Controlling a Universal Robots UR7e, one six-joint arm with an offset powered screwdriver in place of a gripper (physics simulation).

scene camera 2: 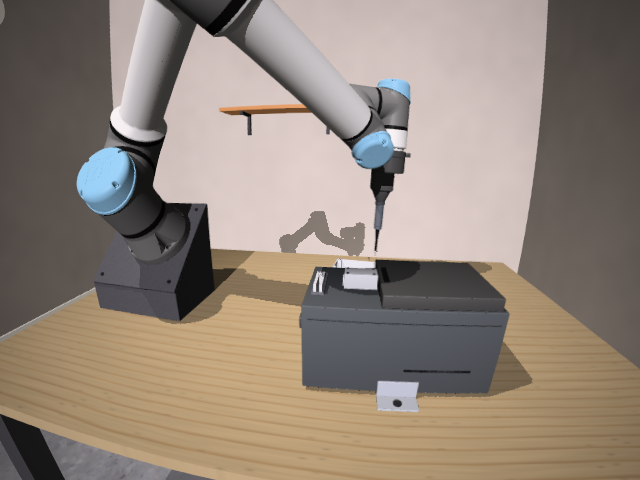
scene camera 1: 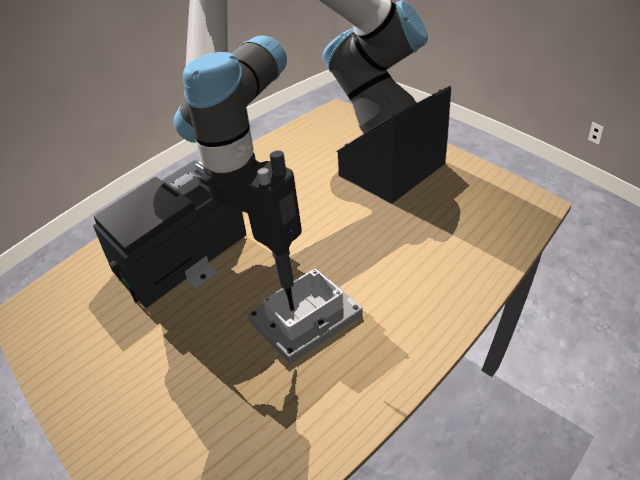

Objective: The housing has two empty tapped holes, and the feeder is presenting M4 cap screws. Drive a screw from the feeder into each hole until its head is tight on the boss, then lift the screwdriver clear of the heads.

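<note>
The screwdriver (scene camera 1: 292, 308) (scene camera 2: 376, 251) points straight down, with a small pale cap screw (scene camera 2: 375, 253) at its bit tip in scene camera 2. In scene camera 1 the tip shows over the open box near its front left corner; its exact height is unclear. The light grey housing (scene camera 1: 305, 326) is an open box with holes at its corners, on a darker flanged base (scene camera 1: 279, 336). Which holes are empty is too small to tell. The housing is mostly hidden behind the feeder in scene camera 2. The dark feeder (scene camera 1: 175, 253) (scene camera 2: 403, 346) has a pale pickup rail (scene camera 2: 318, 282) on top.
The black wedge-shaped arm pedestal (scene camera 1: 418, 149) (scene camera 2: 139, 297) stands on the wooden table (scene camera 1: 454, 289) (scene camera 2: 206, 382) at the back in scene camera 1. Small metal brackets (scene camera 1: 200, 272) (scene camera 2: 397, 397) stick out at the feeder's foot. An orange shelf (scene camera 2: 273, 109) is on the wall.
</note>
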